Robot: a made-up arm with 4 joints.
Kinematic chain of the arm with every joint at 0, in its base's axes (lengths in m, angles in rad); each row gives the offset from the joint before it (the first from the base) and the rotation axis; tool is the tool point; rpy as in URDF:
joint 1: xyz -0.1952 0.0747 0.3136 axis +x
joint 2: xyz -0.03 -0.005 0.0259 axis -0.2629 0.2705 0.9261
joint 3: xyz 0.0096 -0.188 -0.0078 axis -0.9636 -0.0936 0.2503
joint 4: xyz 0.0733 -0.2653 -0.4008 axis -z
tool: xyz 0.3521 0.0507 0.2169 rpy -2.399 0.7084 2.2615
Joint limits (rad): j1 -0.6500..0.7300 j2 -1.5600..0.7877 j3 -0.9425..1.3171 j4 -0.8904..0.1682
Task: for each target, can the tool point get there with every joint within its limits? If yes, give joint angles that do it. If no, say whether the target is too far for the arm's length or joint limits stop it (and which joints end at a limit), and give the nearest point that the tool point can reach.
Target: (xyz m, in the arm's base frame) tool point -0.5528 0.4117 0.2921
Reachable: no: joint limits stop it (at a limit: joint 1, joint 2, joint 3, joint 4) | nearest point -0.0028 0.2520 0.2475 | short by 0.574 m
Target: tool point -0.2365 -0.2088 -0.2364
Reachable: yes | joints 0.5077 -1.1468 -0.3758 0.0747
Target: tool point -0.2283 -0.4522 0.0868
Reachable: yes | joints -0.1221 -1.1872 -0.2659 -0.1183
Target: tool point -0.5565 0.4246 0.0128
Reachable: no: joint limits stop it (at a limit: joint 1, joint 2, joint 4) | nearest point -0.3384 -0.0049 -0.0587 | short by 0.487 m
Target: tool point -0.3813 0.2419 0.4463
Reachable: no: joint limits stop it (at a limit: joint 1, joint 2, joint 3, joint 4) | nearest point -0.0028 0.2520 0.2475 | short by 0.428 m
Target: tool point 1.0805 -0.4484 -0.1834
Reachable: no: too far | nearest point 0.3547 -0.1614 0.0893 | short by 0.827 m
